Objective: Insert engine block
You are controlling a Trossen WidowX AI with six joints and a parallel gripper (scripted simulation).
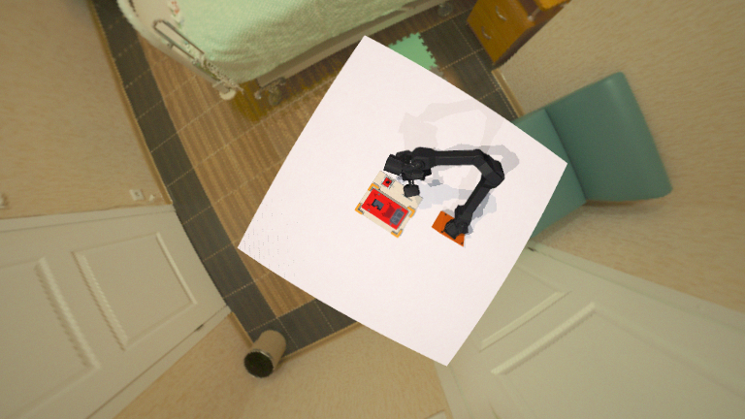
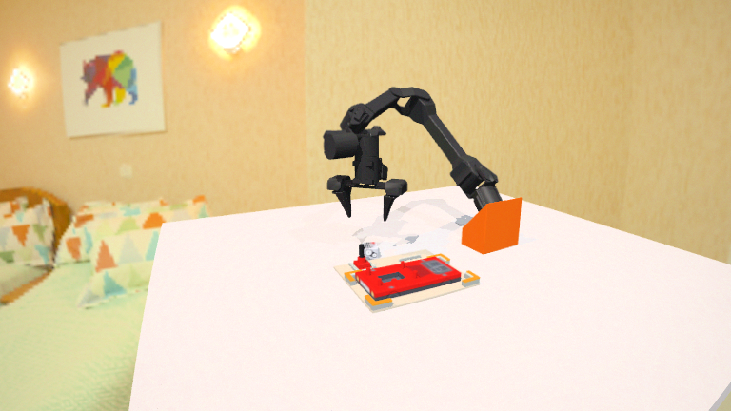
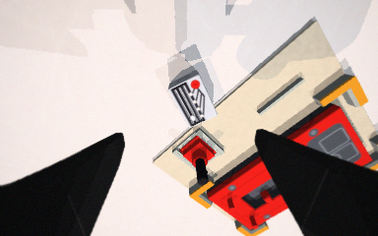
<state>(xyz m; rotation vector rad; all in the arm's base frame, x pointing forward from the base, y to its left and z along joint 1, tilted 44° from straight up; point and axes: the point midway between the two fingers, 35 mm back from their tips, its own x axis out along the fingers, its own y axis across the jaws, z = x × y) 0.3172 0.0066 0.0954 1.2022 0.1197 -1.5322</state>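
My gripper tip is now 8 cm above the grey engine block.
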